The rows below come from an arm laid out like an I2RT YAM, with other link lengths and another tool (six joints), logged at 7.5 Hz.
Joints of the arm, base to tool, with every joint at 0 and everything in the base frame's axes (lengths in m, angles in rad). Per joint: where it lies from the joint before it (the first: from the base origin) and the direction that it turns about. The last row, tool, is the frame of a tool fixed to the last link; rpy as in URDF.
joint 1: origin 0 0 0.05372 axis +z
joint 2: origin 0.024 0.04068 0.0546 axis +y
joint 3: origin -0.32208 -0.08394 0 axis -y
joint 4: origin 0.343 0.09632 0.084 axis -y
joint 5: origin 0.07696 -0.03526 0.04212 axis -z
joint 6: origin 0.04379 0 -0.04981 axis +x
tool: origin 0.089 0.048 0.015 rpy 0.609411 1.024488 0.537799
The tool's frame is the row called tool.
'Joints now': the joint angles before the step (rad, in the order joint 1, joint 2, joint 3, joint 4, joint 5, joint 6). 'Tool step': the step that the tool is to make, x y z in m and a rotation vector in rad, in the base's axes. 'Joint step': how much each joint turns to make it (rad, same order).
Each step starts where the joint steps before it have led.
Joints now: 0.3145 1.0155 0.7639 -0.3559 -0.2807 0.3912
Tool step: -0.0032 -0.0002 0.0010 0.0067 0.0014 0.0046
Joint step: 0.0000 -0.0106 -0.0046 -0.0044 -0.0077 0.0031
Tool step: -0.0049 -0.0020 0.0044 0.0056 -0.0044 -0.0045
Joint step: -0.0001 -0.0230 -0.0031 -0.0122 0.0014 0.0060
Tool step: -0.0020 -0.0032 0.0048 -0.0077 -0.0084 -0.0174
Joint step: -0.0001 -0.0169 0.0046 -0.0154 0.0199 0.0015
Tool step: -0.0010 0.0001 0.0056 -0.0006 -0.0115 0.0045
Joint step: 0.0002 -0.0047 0.0094 -0.0049 -0.0013 -0.0061
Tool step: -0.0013 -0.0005 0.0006 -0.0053 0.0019 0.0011
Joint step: -0.0001 -0.0032 0.0030 -0.0109 0.0014 -0.0045
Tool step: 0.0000 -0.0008 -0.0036 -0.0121 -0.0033 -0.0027
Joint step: 0.0002 -0.0015 -0.0076 0.0032 0.0093 -0.0091
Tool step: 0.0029 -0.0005 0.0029 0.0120 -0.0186 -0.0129
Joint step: -0.0003 -0.0014 -0.0049 0.0278 0.0074 0.0120
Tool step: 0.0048 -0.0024 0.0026 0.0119 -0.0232 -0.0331
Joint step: 0.0002 -0.0033 -0.0091 0.0366 0.0262 0.0215
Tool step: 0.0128 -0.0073 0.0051 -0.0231 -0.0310 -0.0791
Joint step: -0.0003 0.0124 0.0136 0.0234 0.0841 0.0123
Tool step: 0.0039 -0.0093 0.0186 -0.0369 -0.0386 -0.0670
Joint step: 0.0003 -0.0120 0.0402 -0.0278 0.0816 -0.0092
